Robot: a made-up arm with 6 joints.
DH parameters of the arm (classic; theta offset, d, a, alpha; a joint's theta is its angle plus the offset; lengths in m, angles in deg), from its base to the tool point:
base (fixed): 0 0.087 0 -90
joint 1: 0 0.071 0.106 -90
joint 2: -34.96 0 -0.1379 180
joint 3: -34.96 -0.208 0.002 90
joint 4: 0 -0.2 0.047 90
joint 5: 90 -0.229 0.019 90
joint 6: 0 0.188 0.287 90
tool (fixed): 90 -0.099 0 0
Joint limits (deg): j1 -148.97..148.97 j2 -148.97..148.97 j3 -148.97..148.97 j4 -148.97..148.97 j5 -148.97..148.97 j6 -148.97..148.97
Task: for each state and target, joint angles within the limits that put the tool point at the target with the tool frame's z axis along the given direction. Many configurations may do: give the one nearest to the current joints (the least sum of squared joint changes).
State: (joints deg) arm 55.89 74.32 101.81 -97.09 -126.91 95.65
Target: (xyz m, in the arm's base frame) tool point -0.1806 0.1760 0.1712 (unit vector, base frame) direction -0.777 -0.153 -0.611
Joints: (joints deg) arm 9.89 53.73 119.45 -72.72 -132.91 127.64
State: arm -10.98 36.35 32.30 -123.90 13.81 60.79
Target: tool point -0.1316 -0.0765 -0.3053 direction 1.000 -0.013 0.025
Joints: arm -5.82 5.88 63.35 -114.89 10.15 59.42
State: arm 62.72 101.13 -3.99 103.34 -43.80 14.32
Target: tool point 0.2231 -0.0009 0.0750 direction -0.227 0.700 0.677
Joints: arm 12.52 104.10 -10.76 78.61 -38.77 53.72
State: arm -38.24 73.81 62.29 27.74 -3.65 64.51
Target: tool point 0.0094 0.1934 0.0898 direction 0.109 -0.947 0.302
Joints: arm -5.52 35.98 90.66 68.55 -1.43 41.30
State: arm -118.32 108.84 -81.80 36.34 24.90 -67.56
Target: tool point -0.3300 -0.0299 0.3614 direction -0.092 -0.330 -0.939
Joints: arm -111.39 127.11 -90.92 56.47 38.12 -98.41
